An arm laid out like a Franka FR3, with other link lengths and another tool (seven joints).
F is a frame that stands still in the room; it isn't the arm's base.
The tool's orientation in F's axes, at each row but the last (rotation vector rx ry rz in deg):
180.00 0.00 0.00
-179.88 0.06 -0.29
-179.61 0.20 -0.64
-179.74 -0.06 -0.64
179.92 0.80 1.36
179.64 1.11 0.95
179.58 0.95 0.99
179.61 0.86 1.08
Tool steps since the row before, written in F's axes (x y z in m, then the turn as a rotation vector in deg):
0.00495 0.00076 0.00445 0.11 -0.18 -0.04
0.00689 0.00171 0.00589 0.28 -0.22 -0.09
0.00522 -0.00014 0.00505 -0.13 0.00 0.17
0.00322 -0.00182 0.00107 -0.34 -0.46 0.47
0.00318 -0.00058 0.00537 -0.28 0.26 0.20
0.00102 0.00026 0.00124 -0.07 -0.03 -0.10
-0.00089 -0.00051 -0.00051 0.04 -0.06 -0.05
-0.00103 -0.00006 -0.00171 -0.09 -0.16 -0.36
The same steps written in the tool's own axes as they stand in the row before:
0.00495 -0.00076 -0.00445 0.11 0.18 0.04
0.00691 -0.00173 -0.00586 0.28 0.22 0.09
0.00526 0.00009 -0.00501 -0.13 0.00 -0.17
0.00323 0.00182 -0.00106 -0.34 0.46 -0.47
0.00326 0.00062 -0.00532 -0.27 -0.26 -0.20
0.00104 -0.00024 -0.00123 -0.07 0.03 0.10
-0.00090 0.00050 0.00050 0.04 0.06 0.05
-0.00105 0.00004 0.00170 -0.10 0.16 0.36

